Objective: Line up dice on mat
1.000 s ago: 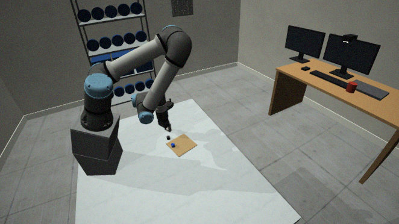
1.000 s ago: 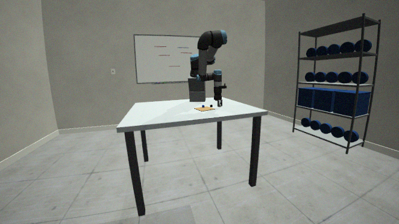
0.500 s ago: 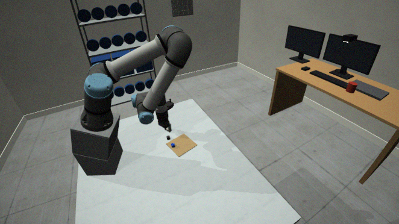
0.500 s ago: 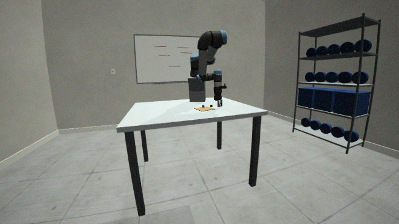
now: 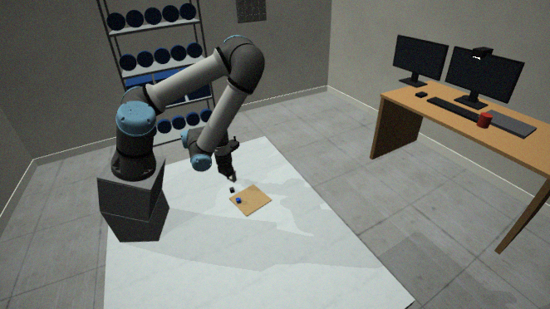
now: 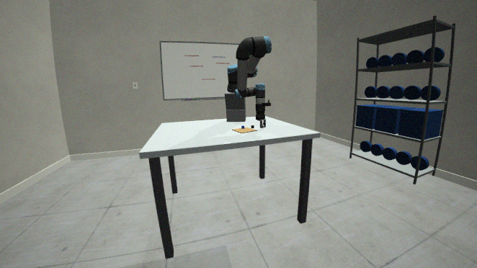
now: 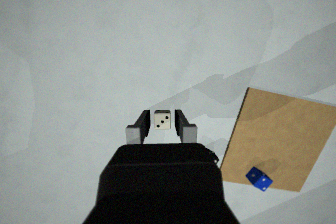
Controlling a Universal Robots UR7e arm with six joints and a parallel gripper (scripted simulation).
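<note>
The white die is 1 cm below my hand. From my hand the other things lie so: tan mat: 5 cm ahead, 16 cm to the right, 2 cm below; black die: 1 cm behind, 8 cm to the right, 1 cm below; blue die: 16 cm to the right, 1 cm below.
</note>
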